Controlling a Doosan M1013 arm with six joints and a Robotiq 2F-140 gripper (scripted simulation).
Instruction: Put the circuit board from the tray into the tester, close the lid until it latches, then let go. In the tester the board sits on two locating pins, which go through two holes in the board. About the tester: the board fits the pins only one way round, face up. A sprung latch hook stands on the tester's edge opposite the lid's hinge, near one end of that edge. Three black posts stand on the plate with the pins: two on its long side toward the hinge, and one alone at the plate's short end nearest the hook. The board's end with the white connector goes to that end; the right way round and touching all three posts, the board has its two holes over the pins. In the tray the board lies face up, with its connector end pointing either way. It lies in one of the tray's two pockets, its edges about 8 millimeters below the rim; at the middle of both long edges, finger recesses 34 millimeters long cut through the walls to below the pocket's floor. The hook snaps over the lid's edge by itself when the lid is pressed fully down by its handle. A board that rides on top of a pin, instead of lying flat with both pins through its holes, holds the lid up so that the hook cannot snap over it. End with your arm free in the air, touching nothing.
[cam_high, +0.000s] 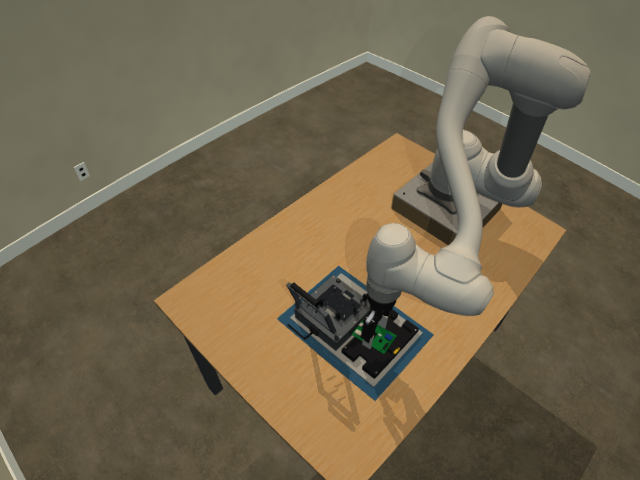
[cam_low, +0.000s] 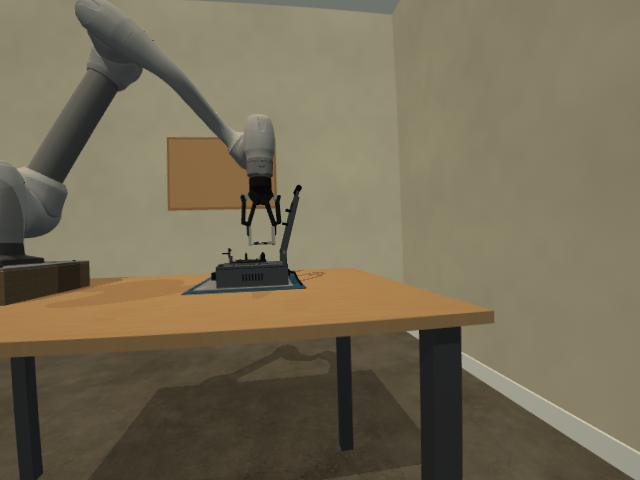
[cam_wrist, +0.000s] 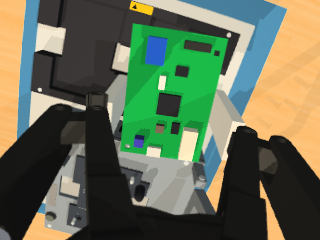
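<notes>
Right now the green circuit board is 20 mm below my hand. Round my hand: tester (130 mm to the right, 20 mm below); then latch hook (100 mm behind, 120 mm to the right, 50 mm below); then tester lid (90 mm ahead, 170 mm to the right, 50 mm above).
</notes>
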